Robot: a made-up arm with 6 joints.
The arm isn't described. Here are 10 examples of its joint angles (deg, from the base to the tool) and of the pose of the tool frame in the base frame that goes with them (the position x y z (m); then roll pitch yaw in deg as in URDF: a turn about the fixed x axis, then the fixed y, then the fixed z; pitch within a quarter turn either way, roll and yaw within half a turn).
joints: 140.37 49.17 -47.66 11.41 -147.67 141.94
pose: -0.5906 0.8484 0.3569 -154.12 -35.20 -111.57
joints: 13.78 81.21 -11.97 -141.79 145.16 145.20
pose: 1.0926 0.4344 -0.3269 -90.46 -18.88 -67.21
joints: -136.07 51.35 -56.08 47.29 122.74 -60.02
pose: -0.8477 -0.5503 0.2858 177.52 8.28 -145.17
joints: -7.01 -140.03 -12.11 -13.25 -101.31 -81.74
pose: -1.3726 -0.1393 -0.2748 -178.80 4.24 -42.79
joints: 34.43 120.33 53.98 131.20 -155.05 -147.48
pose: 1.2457 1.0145 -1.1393 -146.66 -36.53 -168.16
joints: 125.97 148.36 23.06 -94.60 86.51 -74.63
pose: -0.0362 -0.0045 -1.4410 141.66 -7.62 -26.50
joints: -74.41 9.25 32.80 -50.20 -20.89 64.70
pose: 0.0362 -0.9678 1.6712 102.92 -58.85 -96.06
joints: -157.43 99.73 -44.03 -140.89 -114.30 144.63
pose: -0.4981 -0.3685 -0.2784 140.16 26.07 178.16
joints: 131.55 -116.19 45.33 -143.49 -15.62 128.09
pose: 1.1278 -1.5192 0.0356 -56.38 22.31 -6.91
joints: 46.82 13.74 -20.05 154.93 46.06 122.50
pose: 0.5252 0.8156 1.3058 63.41 54.32 -63.35
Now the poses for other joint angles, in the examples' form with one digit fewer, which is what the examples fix.
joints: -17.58 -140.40 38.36 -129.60 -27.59 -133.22
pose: -1.475 0.557 -0.609 149.6 34.7 79.9
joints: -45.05 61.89 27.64 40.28 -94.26 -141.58
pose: 1.241 -1.491 0.631 91.8 -9.7 151.3
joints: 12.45 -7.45 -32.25 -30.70 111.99 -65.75
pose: 0.512 -0.152 1.139 -120.6 -4.8 -73.8
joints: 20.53 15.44 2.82 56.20 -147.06 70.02
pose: 1.157 0.248 1.653 -75.1 54.1 -93.5
